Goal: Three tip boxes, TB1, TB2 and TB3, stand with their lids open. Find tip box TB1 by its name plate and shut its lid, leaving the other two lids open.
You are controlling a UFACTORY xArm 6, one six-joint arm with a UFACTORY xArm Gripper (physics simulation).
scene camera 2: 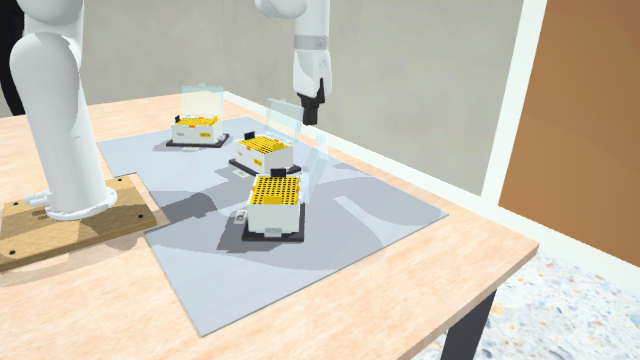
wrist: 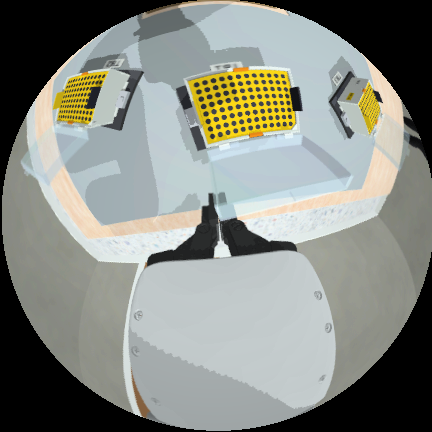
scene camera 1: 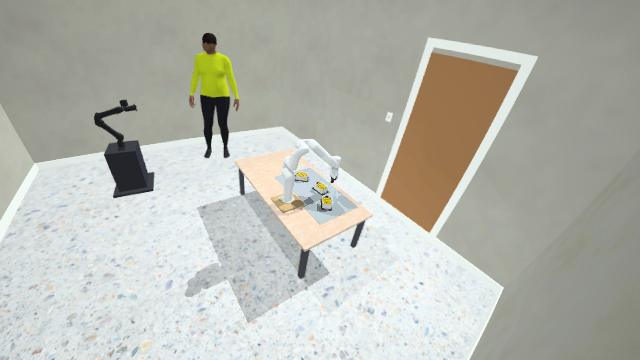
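Note:
Tip box TB1 is the middle box, with yellow tips; its name plate is partly covered in the wrist view. Its clear lid stands open on the side away from the robot base. TB2 and TB3 also have open lids. My gripper is shut and empty, pointing down beside TB1's raised lid. Its fingertips overlap the lid's edge in the wrist view; contact cannot be told.
TB2's open lid stands on one side of TB1, TB3's lid on the other. The boxes stand on a grey mat on the wooden table. A person stands behind the table.

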